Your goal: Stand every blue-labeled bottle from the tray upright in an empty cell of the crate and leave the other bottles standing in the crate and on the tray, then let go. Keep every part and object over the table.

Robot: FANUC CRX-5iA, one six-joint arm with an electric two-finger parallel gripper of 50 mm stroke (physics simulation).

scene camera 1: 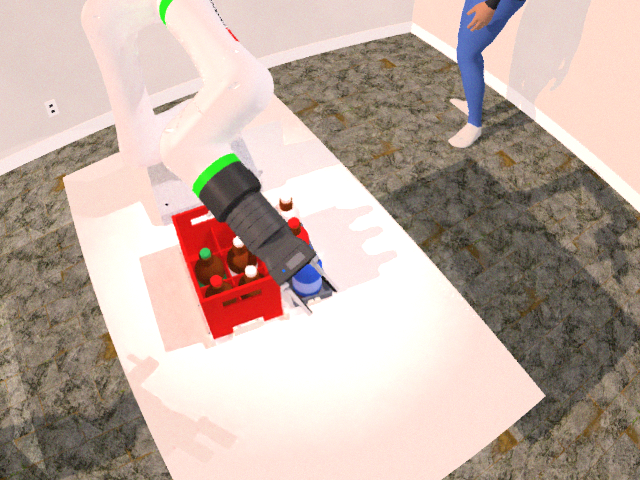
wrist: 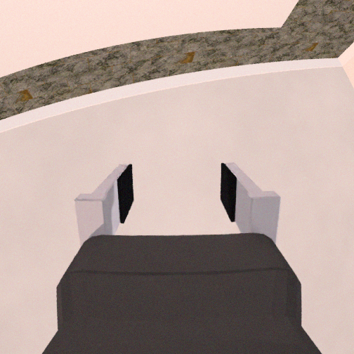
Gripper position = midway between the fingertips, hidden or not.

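Scene camera 1: my gripper (scene camera 1: 324,302), with a white-capped bottle (scene camera 1: 239,257), a green-capped bottle (scene camera 1: 208,265) and a blue-labeled bottle (scene camera 1: 307,282). Wrist view: my gripper (wrist: 176,181) is visible; in the wrist view the green-capped bottle is out of frame, and in the wrist view the blue-labeled bottle is out of frame.
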